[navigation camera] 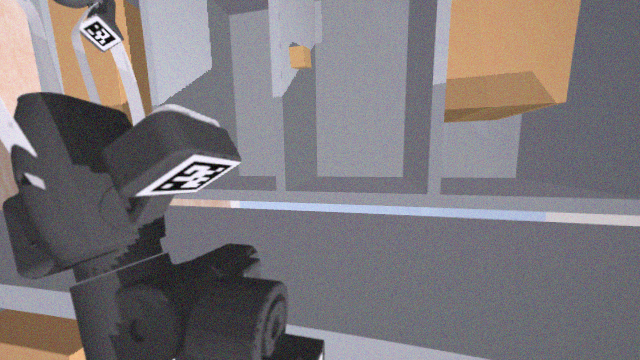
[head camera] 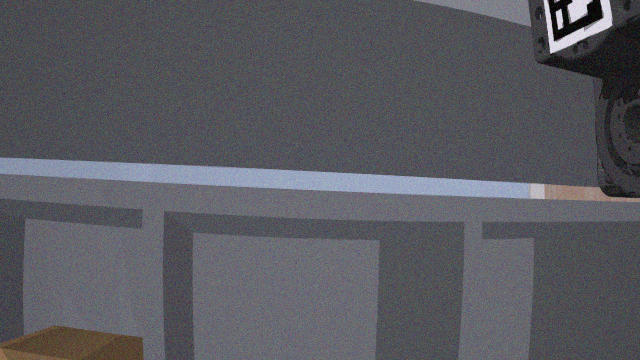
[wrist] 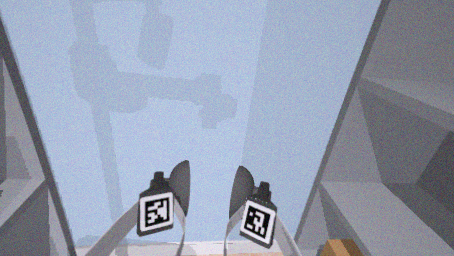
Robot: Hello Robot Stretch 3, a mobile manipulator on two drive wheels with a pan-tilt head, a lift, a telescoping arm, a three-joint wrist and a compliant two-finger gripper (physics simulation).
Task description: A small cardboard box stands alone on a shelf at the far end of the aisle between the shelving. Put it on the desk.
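Frame: origin at the robot's base, x back, y right, z up, level; millimetres.
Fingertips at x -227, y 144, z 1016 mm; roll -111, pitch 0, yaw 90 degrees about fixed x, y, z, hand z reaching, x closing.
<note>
Offsets run from my fingertips to a thing's top centre. "pt": to the spot under its first point.
The small cardboard box @(dx -259, dy +624, dz +24 mm) [navigation camera: 300,57] shows in the navigation camera above the picture's middle, in a shelf bay beside a pale divider. It does not show in the head camera. My gripper [wrist: 212,181] is open and empty, its two fingers apart in front of the blue wall between the shelf units. In the navigation camera its wrist is at the left and its fingers are partly cut off at the top, clearly apart from the small box. At the bottom right of the wrist view is the top of a brown box [wrist: 342,247]; I cannot tell which box it is. The desk does not show.
Grey shelving @(pt dx +226, dy +561, dz +216 mm) [head camera: 300,202] [navigation camera: 350,199] [wrist: 400,215] runs close beside the arm, and the wrist view has shelf units on both sides. A large cardboard box @(dx -266, dy +664, dz +702 mm) [navigation camera: 505,45] fills part of a bay at the right. Another brown box [head camera: 75,345] shows at the head camera's lower left.
</note>
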